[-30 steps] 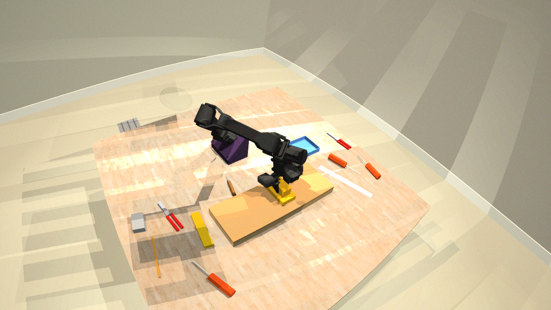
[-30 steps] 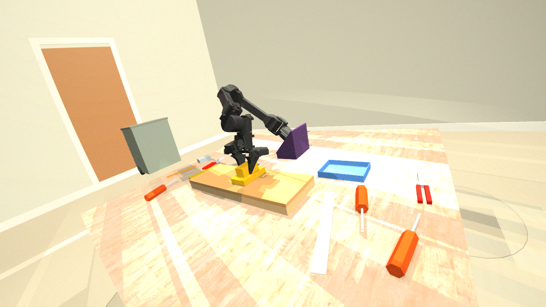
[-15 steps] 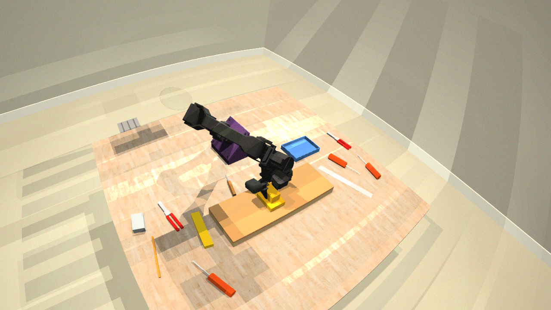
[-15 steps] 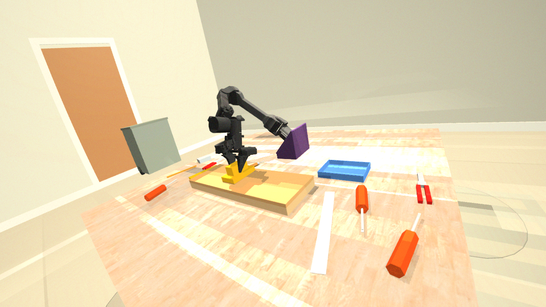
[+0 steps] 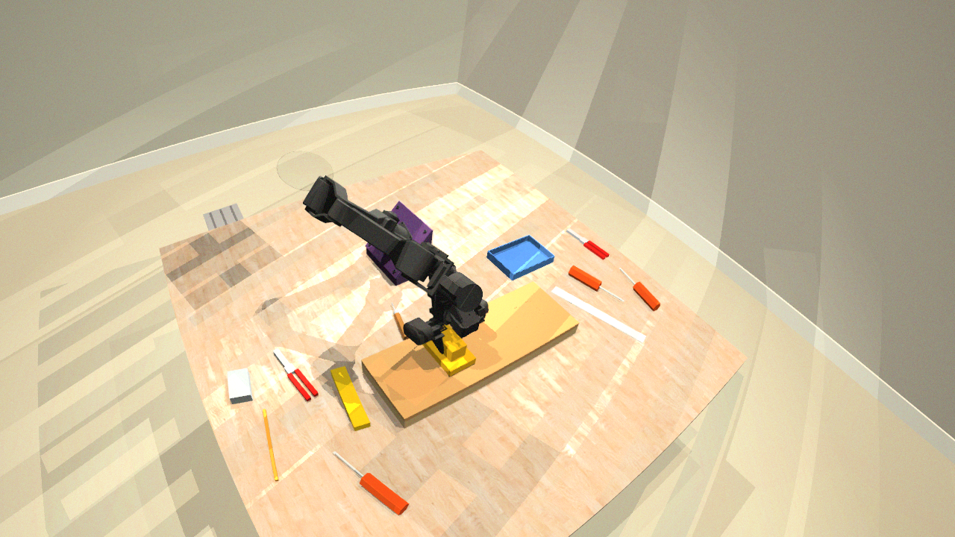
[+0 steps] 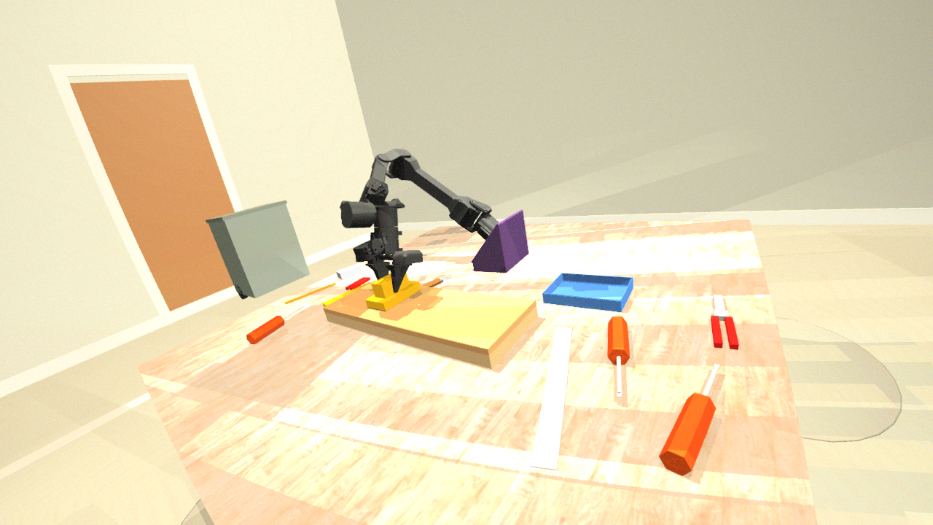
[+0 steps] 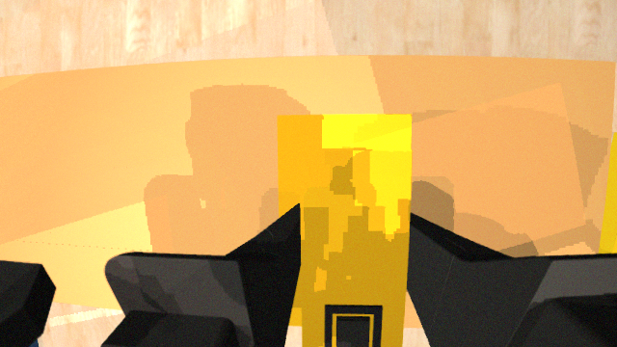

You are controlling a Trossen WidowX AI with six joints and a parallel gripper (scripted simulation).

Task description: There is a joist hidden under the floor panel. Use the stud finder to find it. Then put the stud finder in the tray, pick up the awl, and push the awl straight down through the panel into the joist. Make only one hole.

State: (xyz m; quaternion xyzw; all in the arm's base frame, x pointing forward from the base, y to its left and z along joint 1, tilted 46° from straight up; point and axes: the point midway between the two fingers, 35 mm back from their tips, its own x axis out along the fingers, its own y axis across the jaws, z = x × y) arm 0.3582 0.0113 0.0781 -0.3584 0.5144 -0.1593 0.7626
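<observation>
The blue tray lies 38 cm to the left of my gripper tip, 25 cm behind it and 5 cm below it. Round my gripper tip: yellow level: 25 cm to the right, 5 cm below; then awl: 18 cm behind, 6 cm below, 4 cm to the right; then yellow stud finder: 2 cm behind, 2 cm above.
</observation>
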